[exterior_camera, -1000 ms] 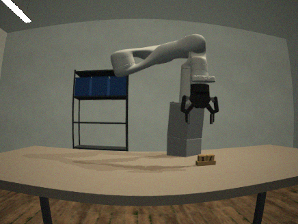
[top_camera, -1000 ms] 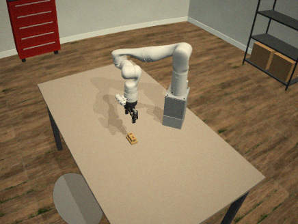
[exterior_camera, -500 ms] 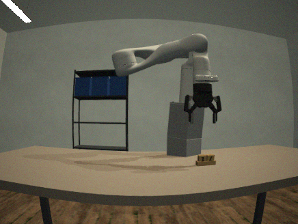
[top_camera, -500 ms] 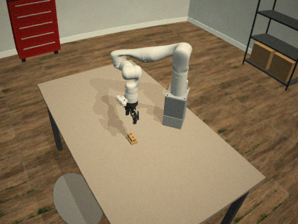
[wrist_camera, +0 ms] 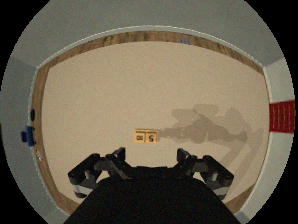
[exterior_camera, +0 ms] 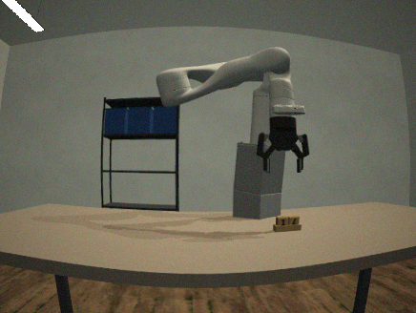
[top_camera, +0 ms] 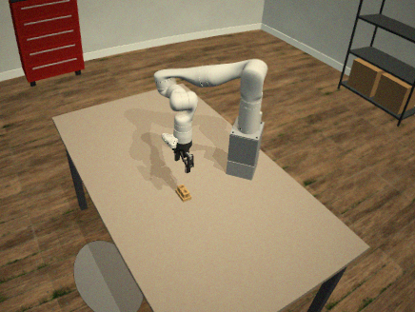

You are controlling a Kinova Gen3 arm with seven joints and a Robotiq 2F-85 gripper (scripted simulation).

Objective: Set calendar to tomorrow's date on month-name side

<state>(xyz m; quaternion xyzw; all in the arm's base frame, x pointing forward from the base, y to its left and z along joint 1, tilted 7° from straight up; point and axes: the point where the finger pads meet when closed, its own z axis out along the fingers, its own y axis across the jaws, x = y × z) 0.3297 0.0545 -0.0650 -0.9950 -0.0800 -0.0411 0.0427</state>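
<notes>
The wooden calendar tray lies 2 cm to the left of my hand and 16 cm below it.
</notes>
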